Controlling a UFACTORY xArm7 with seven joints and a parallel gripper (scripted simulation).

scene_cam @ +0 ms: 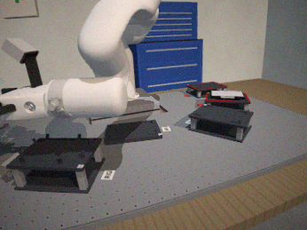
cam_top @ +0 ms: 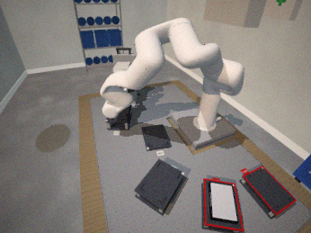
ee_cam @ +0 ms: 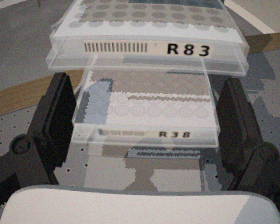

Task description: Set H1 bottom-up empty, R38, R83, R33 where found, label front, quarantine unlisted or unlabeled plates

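My hand is 50 mm to the left of the white well plate, 20 mm past it and 20 mm above it. The rest, counted from my hand: deck label H1: 180 mm below, 90 mm ahead, 40 mm to the right; then raised regrip nest RG: 120 mm to the left, 120 mm below, 40 mm ahead; then plate labelled R83: 50 mm to the right, 40 mm above, 20 mm behind.
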